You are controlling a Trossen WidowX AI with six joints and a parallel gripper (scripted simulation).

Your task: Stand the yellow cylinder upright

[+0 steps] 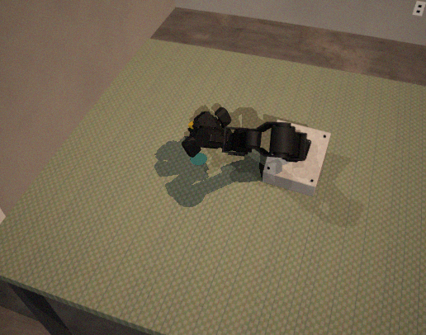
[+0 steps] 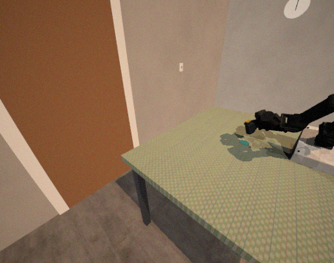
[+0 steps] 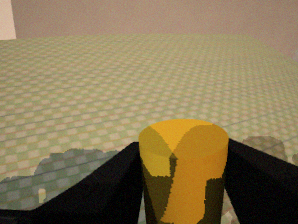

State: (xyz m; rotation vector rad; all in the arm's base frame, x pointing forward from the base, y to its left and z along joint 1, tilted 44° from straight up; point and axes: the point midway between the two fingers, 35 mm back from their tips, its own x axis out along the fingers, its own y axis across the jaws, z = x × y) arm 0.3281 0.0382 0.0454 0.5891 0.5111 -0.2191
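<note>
The cyan circle lies 10 mm to the left of my hand and 140 mm below it. The rest, counted from my hand: yellow tall cylinder: 10 mm ahead, 10 mm to the right, 30 mm below.
</note>
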